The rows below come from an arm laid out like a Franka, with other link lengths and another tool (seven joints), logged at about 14 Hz.
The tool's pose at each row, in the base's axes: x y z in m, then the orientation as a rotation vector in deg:
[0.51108 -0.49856 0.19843 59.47 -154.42 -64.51]
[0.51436 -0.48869 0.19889 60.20 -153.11 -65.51]
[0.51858 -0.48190 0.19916 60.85 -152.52 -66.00]
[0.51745 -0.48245 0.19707 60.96 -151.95 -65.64]
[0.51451 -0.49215 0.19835 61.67 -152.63 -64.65]
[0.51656 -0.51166 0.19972 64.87 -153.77 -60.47]
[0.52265 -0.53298 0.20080 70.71 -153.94 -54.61]
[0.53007 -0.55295 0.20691 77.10 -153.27 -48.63]
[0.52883 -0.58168 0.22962 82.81 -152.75 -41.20]
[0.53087 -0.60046 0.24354 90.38 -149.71 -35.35]
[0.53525 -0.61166 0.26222 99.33 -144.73 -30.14]
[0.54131 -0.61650 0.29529 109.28 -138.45 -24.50]
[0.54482 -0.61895 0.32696 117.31 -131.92 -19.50]
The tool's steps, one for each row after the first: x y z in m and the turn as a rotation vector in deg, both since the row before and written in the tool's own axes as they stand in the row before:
[-0.00853 0.00349 0.00484 -1.03 0.42 -0.52]
[-0.00741 0.00114 0.00278 -0.44 0.15 -0.46]
[0.00164 -0.00100 0.00150 -0.13 0.61 0.03]
[0.00797 -0.00217 -0.00601 0.89 -0.02 -0.39]
[0.01029 -0.00986 -0.01355 2.88 1.12 -1.69]
[0.00912 -0.01379 -0.01481 3.56 2.25 -3.30]
[0.00756 -0.01160 -0.01731 3.40 2.50 -3.76]
[0.01757 -0.00188 -0.03210 4.17 2.86 -3.29]
[0.01116 -0.00466 -0.02011 2.75 3.02 -4.98]
[0.00414 -0.00180 -0.02175 2.10 3.14 -6.35]
[-0.00323 0.00269 -0.03371 2.36 3.20 -7.40]
[-0.00304 0.00358 -0.03161 1.73 3.12 -6.50]

